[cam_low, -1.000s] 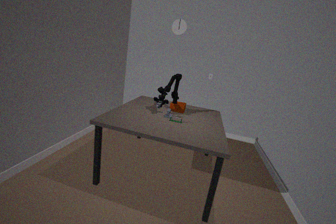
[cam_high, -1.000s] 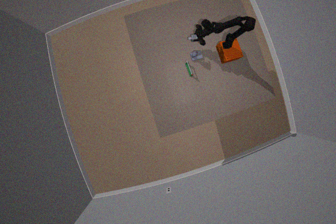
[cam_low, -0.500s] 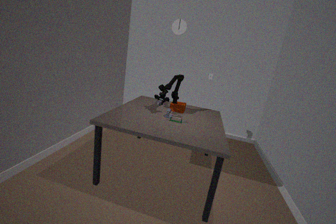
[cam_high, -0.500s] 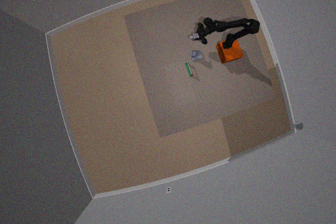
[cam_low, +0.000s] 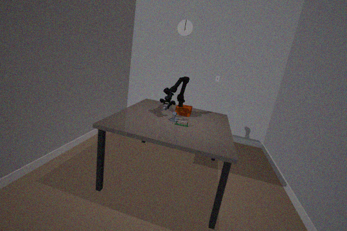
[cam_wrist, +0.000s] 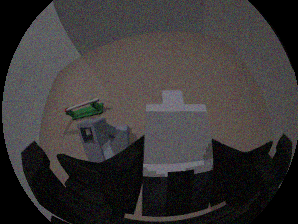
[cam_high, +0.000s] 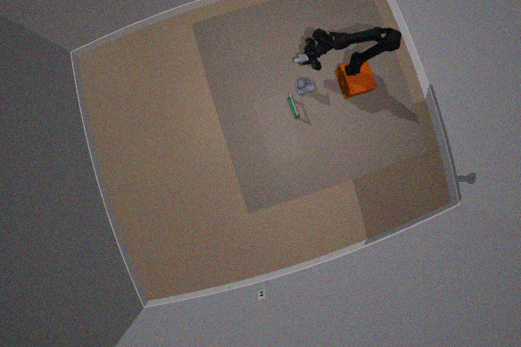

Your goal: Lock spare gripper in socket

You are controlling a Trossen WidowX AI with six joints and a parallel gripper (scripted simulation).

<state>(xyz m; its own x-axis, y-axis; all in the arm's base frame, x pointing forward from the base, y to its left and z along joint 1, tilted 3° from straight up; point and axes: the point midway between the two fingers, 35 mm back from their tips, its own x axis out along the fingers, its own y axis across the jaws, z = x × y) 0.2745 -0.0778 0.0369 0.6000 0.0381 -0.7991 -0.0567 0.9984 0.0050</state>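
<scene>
Now: the grey mount 13 cm to the left of my gripper tip, 7 cm below it and 1 cm behind it. The rest, counted from my gripper tip: spare gripper: 1 cm behind, 1 cm above; then green strip: 25 cm to the left, 10 cm below, 7 cm ahead.
</scene>
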